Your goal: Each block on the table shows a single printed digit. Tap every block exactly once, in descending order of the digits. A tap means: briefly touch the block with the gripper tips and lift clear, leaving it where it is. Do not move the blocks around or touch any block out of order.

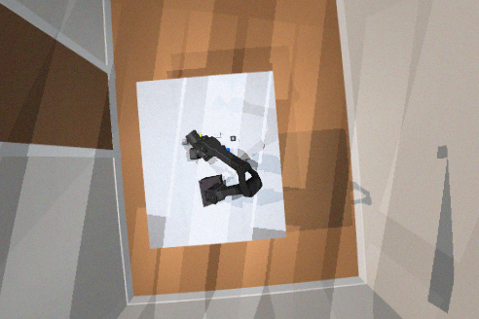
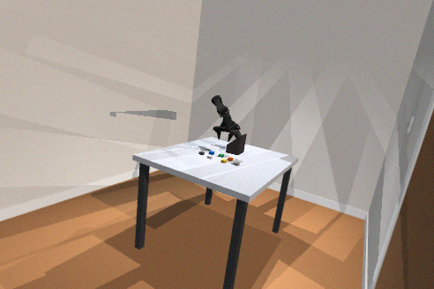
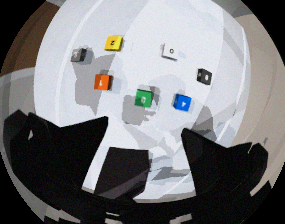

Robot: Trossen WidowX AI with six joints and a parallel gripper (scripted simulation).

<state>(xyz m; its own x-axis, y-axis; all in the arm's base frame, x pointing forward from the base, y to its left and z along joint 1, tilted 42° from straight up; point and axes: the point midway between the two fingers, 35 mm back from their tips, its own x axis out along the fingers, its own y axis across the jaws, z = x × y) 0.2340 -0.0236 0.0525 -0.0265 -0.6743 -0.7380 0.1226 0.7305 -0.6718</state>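
The grey block lies 11 cm ahead of my gripper tip, 16 cm to the left of it and 12 cm below it. The rest, counted from my gripper tip: orange block 4 cm ahead, 9 cm to the left, 12 cm below; then blue block 9 cm to the right, 12 cm below; then green block 1 cm ahead, 12 cm below.
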